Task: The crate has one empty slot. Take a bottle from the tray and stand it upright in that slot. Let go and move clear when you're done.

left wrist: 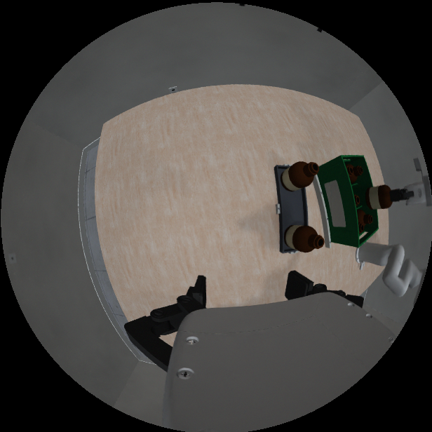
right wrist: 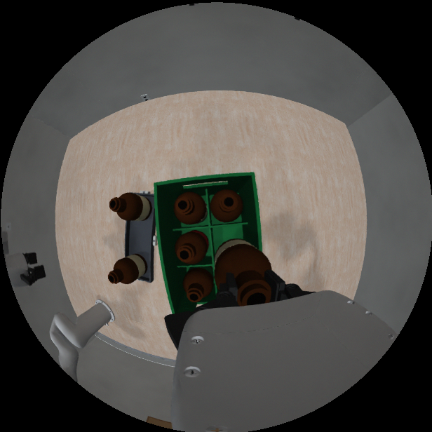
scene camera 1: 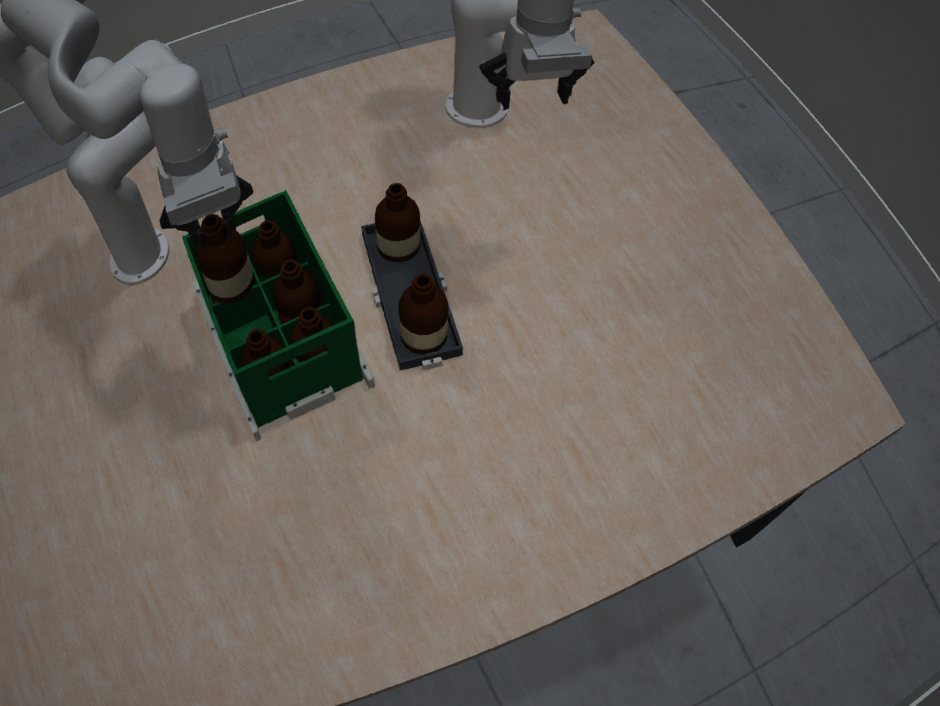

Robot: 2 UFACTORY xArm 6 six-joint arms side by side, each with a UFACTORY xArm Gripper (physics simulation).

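Frame: origin at the left arm's base, x down, y left, z ahead, level; metres.
Where they show: left gripper, fingertip midpoint: (scene camera 1: pixel 533 100); right gripper, fingertip midpoint: (scene camera 1: pixel 216 238); left arm's base, origin of the base link: (scene camera 1: pixel 476 107); right arm's base, origin of the base link: (scene camera 1: pixel 139 256).
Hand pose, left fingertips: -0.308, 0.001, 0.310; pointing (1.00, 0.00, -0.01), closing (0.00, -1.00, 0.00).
Observation:
Each offset is from my left fingertips to the centre of the thing, as dx, dy, dz. "spot": to the spot under its first point.
The green crate {+0.220, -0.437, +0.143} (scene camera 1: pixel 307 383) (left wrist: pixel 340 175) (right wrist: pixel 256 200) has an open slot {spot: +0.300, -0.492, +0.117} (scene camera 1: pixel 244 326) (right wrist: pixel 228 232) in the middle of its left column in scene camera 1. My right gripper (scene camera 1: pixel 212 226) (left wrist: pixel 391 195) (right wrist: pixel 247 283) is shut on the neck of a brown bottle {+0.068, -0.484, +0.140} (scene camera 1: pixel 224 262) (left wrist: pixel 379 196) (right wrist: pixel 243 262). This bottle is upright over the back-left slot, behind the open slot, and hides what is below it. Its base is near rim height. My left gripper (scene camera 1: pixel 534 98) (left wrist: pixel 248 287) (right wrist: pixel 39 263) is open, away from the crate. The dark tray (scene camera 1: pixel 408 287) (left wrist: pixel 292 207) (right wrist: pixel 140 241) carries two bottles.
The tray's bottles stand upright, one {+0.225, -0.212, +0.015} (scene camera 1: pixel 397 224) (left wrist: pixel 298 176) at one end and one {+0.225, -0.204, +0.195} (scene camera 1: pixel 424 311) (left wrist: pixel 302 238) at the other. Several bottles stand in other crate slots, including one (right wrist: pixel 190 207) and one (right wrist: pixel 227 205) at the far end in the right wrist view. Grey brackets {+0.293, -0.398, +0.280} (scene camera 1: pixel 310 402) edge the crate.

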